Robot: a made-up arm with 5 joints. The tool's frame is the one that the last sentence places.
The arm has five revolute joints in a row. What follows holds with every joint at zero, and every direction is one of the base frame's. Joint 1 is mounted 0.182 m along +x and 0.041 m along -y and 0.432 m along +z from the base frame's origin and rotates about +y. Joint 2 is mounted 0.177 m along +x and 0.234 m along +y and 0.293 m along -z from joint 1 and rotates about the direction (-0.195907, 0.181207, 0.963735). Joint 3 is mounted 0.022 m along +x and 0.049 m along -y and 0.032 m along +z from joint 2 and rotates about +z. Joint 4 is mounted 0.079 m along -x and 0.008 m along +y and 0.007 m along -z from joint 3 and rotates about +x. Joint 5 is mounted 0.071 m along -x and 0.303 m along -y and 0.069 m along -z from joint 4 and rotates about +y. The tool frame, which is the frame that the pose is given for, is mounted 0.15 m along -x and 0.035 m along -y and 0.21 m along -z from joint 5; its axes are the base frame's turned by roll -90, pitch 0 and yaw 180 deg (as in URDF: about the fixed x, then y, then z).
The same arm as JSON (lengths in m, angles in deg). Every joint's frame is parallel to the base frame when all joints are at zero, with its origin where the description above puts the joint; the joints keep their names.
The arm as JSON. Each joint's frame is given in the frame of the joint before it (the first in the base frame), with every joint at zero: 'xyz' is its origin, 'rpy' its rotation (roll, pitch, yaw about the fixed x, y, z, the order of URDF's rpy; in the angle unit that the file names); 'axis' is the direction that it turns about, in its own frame. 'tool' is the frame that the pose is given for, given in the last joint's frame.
{"units": {"length": "m", "angle": "deg"}, "joints": [{"name": "joint 1", "type": "revolute", "origin": {"xyz": [0.182, -0.041, 0.432], "rpy": [0.0, 0.0, 0.0]}, "axis": "+y"}, {"name": "joint 2", "type": "revolute", "origin": {"xyz": [0.177, 0.234, -0.293], "rpy": [0.0, 0.0, 0.0]}, "axis": [-0.195907, 0.181207, 0.963735]}, {"name": "joint 3", "type": "revolute", "origin": {"xyz": [0.022, -0.049, 0.032], "rpy": [0.0, 0.0, 0.0]}, "axis": "+z"}, {"name": "joint 4", "type": "revolute", "origin": {"xyz": [-0.079, 0.008, -0.007], "rpy": [0.0, 0.0, 0.0]}, "axis": "+x"}, {"name": "joint 5", "type": "revolute", "origin": {"xyz": [-0.071, -0.303, -0.069], "rpy": [0.0, 0.0, 0.0]}, "axis": "+y"}], "tool": {"origin": {"xyz": [-0.15, -0.035, -0.21], "rpy": [-90.0, 0.0, 180.0]}}}
